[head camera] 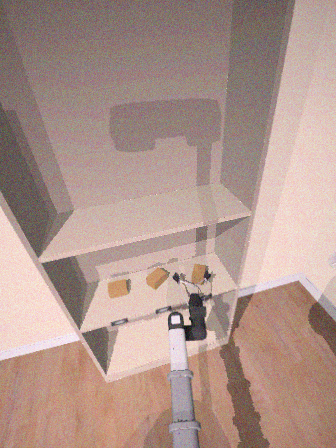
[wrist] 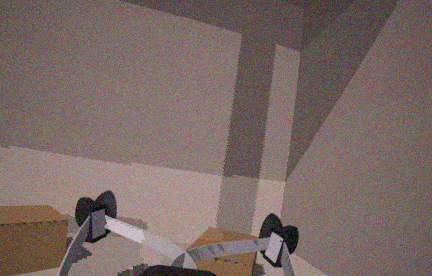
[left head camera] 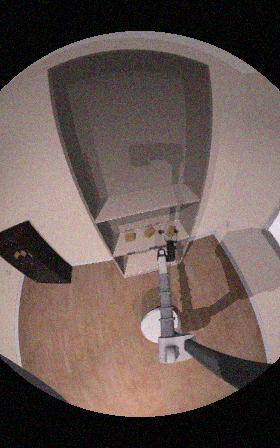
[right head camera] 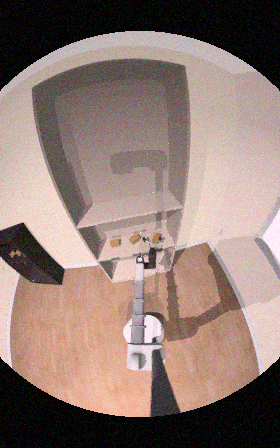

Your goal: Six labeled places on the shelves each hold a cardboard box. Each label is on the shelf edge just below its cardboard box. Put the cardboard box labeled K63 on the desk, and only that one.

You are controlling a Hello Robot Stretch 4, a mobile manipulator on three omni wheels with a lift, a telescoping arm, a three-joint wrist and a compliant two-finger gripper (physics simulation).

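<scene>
Three cardboard boxes stand on a low shelf: a left box (head camera: pixel 118 288) (left head camera: pixel 130 237) (right head camera: pixel 115 242) (wrist: pixel 32 245), a middle box (head camera: pixel 157 278) (left head camera: pixel 149 232) (right head camera: pixel 135 238) and a right box (head camera: pixel 199 273) (left head camera: pixel 171 230) (right head camera: pixel 157 237) (wrist: pixel 237 265). Small dark labels sit on the shelf edge, but their text is unreadable, so I cannot tell which box is K63. My gripper (head camera: pixel 192 276) (wrist: pixel 189 220) is open with its fingers spread wide. In the wrist view the right box shows low behind the right finger, not gripped. I cannot identify the desk with certainty.
The pale shelf unit (head camera: pixel 95 355) has side walls close right of the gripper and a higher shelf board (head camera: pixel 150 225) above. A dark piece of furniture (left head camera: pixel 55 267) (right head camera: pixel 45 270) with small orange-brown shapes on it stands at the left by the wall.
</scene>
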